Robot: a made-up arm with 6 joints.
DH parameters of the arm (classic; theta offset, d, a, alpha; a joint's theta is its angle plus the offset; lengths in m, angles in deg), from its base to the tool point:
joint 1: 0 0.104 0.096 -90
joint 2: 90 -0.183 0.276 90
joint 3: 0 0.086 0.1 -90
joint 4: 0 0 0.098 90
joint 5: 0 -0.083 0.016 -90
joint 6: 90 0.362 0.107 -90
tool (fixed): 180 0.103 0 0
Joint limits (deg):
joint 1: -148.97..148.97
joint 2: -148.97..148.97
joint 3: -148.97..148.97
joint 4: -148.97..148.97
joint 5: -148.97..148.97
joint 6: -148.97..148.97
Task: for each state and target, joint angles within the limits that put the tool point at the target. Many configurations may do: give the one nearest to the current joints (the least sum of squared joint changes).
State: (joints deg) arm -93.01 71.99 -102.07 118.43 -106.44 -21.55
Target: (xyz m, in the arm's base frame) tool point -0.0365 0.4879 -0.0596
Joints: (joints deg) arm -86.57 62.14 -128.56 128.04 -77.15 -13.16
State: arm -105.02 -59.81 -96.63 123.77 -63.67 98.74
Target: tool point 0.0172 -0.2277 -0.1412
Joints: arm -107.57 -69.06 -69.63 148.97 -97.92 101.28
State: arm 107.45 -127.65 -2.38 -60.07 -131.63 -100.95
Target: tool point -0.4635 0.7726 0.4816
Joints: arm 143.33 -102.70 16.77 -47.03 -122.93 -93.30
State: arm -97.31 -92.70 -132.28 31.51 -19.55 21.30
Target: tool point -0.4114 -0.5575 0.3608
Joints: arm -94.65 -113.78 -132.59 34.40 11.93 28.24
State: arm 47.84 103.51 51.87 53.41 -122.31 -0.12
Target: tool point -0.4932 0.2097 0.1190
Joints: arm 10.48 73.92 66.77 10.60 -111.47 11.95
